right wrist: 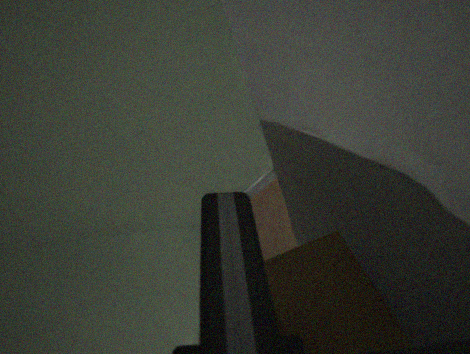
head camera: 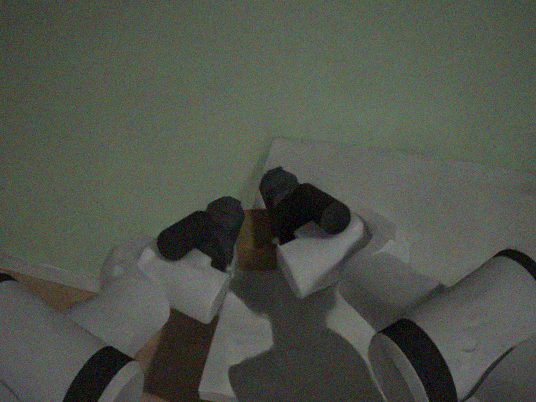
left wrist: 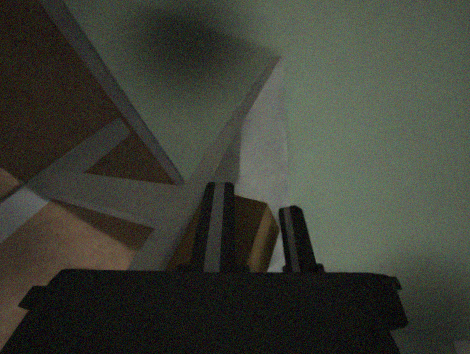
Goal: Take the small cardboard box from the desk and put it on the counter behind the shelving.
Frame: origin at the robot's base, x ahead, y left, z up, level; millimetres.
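Where they show: left gripper, fingertip midpoint: (right wrist: 252, 293) (left wrist: 220, 192); right gripper, fingertip midpoint: (right wrist: 225, 208) (left wrist: 289, 207).
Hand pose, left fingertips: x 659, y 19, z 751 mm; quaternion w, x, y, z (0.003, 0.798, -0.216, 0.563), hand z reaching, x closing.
Observation:
After its pixels a point has its place.
The small cardboard box (head camera: 255, 242) {x 585, y -20, z 773 mm} (left wrist: 250, 220) {x 647, y 9, z 773 mm} (right wrist: 325, 300) {x 641, y -51, z 759 mm} is brown and shows between my two grippers, near the white top's left edge in the head view. My left gripper (head camera: 227, 207) (left wrist: 220, 192) {x 659, y 19, z 751 mm} is shut with nothing between its fingers; it is at the box's left side in the head view. My right gripper (head camera: 277, 182) {x 685, y -53, z 790 mm} (left wrist: 289, 207) {x 685, y -53, z 790 mm} (right wrist: 225, 208) {x 685, y -53, z 790 mm} is also shut and empty, at the box's opposite side. Both look close against the box. Whether it rests on the white top or is raised cannot be told. Shelving does not show.
A white top (head camera: 425, 205) {x 761, y -389, z 721 mm} (left wrist: 265, 145) {x 838, y -131, z 721 mm} (right wrist: 350, 70) {x 732, y -97, z 721 mm} extends toward the right in the head view, with arm shadows on it. A green wall (head camera: 150, 100) {x 1162, y 257, z 810 mm} stands beyond. Brown floor (head camera: 185, 345) {x 967, y 207, z 2 mm} shows at the lower left. Grey slanting bars (left wrist: 100, 190) {x 687, y -123, z 353 mm} show in the left wrist view.

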